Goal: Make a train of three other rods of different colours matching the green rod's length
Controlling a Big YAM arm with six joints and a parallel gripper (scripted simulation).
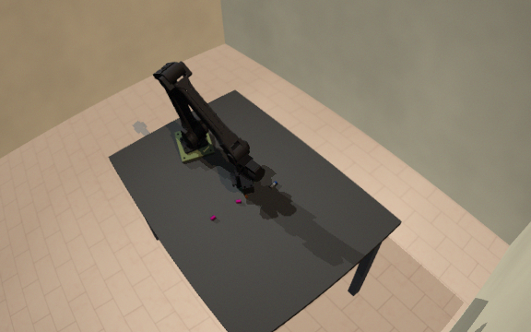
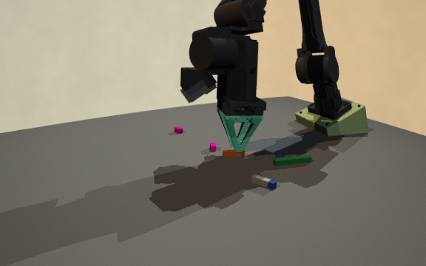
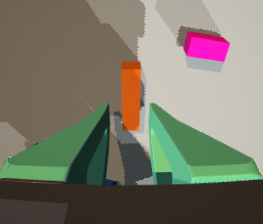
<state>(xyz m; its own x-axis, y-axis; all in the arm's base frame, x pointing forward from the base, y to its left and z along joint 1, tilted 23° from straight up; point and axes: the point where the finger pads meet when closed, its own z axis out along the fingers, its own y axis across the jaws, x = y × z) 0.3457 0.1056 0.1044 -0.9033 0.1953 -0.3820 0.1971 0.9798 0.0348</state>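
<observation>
Right now my hand is 10 mm short of the orange rod and 20 mm above it. Also, from my hand: grey rod (20 mm ahead, 120 mm to the left, 20 mm below); then magenta rod (30 mm ahead, 50 mm to the right, 20 mm below); then green rod (80 mm behind, 70 mm to the left, 20 mm below).
</observation>
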